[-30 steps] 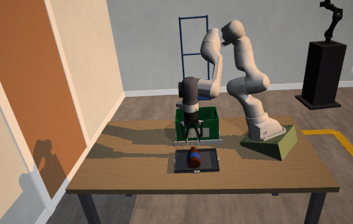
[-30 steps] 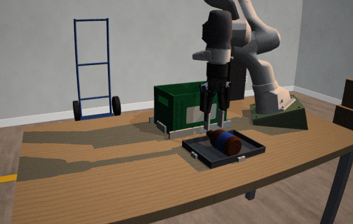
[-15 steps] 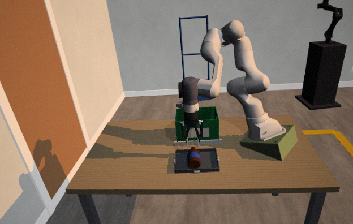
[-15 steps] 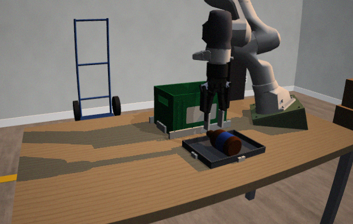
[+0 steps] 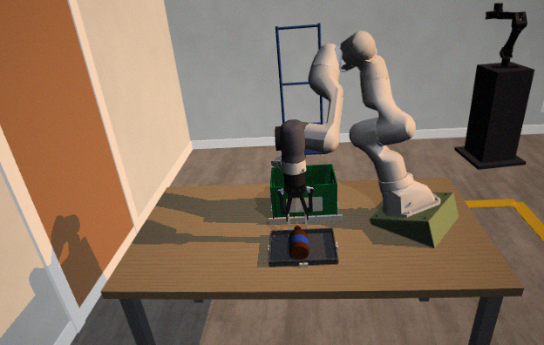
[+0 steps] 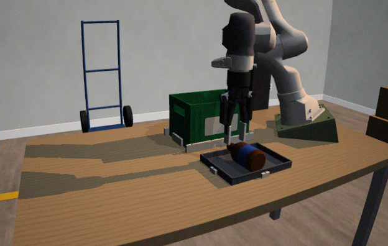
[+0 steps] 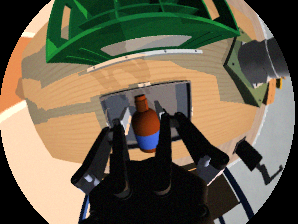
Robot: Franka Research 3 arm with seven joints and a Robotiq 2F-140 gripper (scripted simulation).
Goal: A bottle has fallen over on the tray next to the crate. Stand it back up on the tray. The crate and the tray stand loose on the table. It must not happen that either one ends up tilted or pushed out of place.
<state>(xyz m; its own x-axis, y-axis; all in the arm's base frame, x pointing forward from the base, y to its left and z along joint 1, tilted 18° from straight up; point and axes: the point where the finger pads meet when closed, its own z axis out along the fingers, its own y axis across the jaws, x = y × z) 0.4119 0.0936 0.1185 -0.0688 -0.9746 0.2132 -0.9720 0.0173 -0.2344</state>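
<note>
My gripper is now 50 mm to the right of the bottle and 60 mm above it. Also, from my hand: green crate (50 mm behind, 220 mm to the right, 10 mm below); tray (10 mm behind, 50 mm to the left, 80 mm below).
</note>
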